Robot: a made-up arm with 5 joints.
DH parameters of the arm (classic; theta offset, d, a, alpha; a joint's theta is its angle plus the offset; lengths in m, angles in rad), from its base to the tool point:
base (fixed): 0 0 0.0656 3.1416
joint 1: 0 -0.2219 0.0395 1.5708
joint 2: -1.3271 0 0.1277 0
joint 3: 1.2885 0 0.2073 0
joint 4: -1.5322 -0.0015 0 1.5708
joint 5: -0.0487 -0.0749 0 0
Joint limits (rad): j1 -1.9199..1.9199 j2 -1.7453..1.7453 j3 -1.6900..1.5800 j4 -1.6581..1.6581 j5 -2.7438..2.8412
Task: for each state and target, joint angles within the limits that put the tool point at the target. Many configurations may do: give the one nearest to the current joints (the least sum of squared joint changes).
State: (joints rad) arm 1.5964 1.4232 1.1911 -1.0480 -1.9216
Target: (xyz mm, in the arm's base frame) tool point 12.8 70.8 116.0
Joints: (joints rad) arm 0.9470 1.6245 1.5221 -0.9689 -1.9216
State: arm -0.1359 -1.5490 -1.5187 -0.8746 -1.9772
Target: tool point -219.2 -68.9 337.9
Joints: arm -0.2322 -1.0985 -1.5613 -1.3412 -1.9772
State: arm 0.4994 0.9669 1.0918 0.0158 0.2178
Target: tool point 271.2 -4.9 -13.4
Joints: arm 0.0165 0.9841 0.4844 -0.1238 0.2178
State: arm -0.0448 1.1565 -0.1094 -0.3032 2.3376
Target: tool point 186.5 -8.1 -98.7
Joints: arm 0.0545 1.6623 0.1339 -0.2198 2.3376
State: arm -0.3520 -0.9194 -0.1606 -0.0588 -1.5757
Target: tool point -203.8 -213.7 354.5
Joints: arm -0.6662 -1.6808 -0.9605 -0.1850 -1.5757
